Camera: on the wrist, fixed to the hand. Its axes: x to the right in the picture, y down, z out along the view.
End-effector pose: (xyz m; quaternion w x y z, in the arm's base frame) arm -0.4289 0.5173 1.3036 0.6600 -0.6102 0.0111 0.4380
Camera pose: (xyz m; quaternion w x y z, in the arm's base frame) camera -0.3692 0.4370 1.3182 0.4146 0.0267 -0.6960 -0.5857
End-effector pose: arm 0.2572 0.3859 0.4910 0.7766 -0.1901 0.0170 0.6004
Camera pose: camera 0.3057 0.3337 0.4192 0.5873 0.0340 -0.2973 -0.7520
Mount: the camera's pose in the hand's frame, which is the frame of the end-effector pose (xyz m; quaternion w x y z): -0.0166 -0.0366 -0.0928 0.0069 0.0277 0.1183 0.9926
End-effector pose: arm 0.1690 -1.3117 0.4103 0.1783 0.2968 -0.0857 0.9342
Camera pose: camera 0.1470 -1.2580 0.3275 0.9241 0.1886 0.2482 -0.2209
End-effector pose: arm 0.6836 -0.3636 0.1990 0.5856 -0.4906 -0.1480 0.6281
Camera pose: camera 0.7757 -0.4044 0.1901 0.5883 0.2084 -0.5726 -0.5316
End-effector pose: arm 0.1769 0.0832 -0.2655 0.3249 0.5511 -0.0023 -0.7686
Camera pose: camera 0.2405 0.1533 -0.3011 0.7501 0.1014 -0.5299 0.3824
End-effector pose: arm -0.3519 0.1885 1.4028 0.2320 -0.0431 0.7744 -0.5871
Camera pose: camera -0.3827 0.2654 1.4608 0.4939 0.8442 0.0593 0.1997
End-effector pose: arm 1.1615 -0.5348 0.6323 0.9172 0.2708 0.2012 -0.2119
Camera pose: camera 1.1059 -0.5041 0.5536 0.1854 0.2520 -0.1648 0.9354
